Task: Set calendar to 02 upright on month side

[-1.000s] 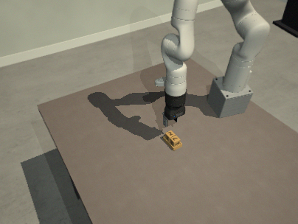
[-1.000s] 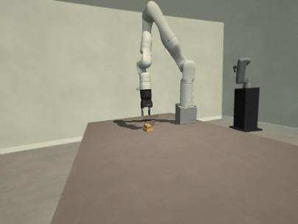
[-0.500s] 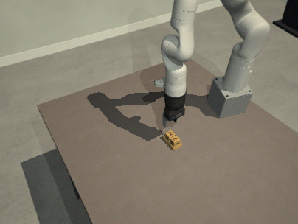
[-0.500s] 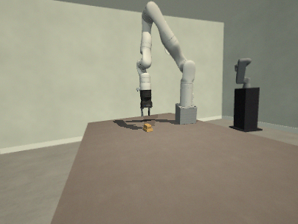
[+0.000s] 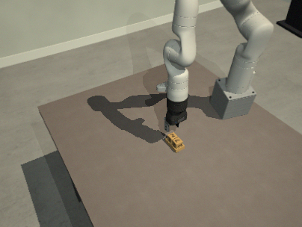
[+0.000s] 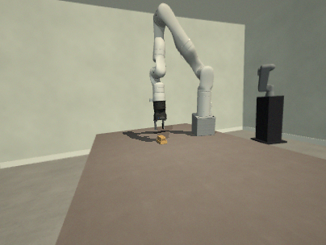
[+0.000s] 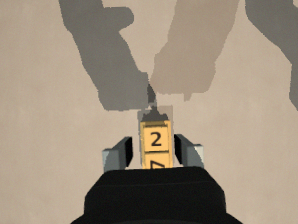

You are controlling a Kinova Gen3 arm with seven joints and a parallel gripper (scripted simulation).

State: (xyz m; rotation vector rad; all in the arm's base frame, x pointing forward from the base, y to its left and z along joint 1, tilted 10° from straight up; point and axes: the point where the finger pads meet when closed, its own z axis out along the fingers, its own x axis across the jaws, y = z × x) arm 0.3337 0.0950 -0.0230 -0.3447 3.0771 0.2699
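Right now my hand is 8 cm above the orange cube. Also, from my hand: tray 9 cm below, 2 cm to the left, 1 cm behind.
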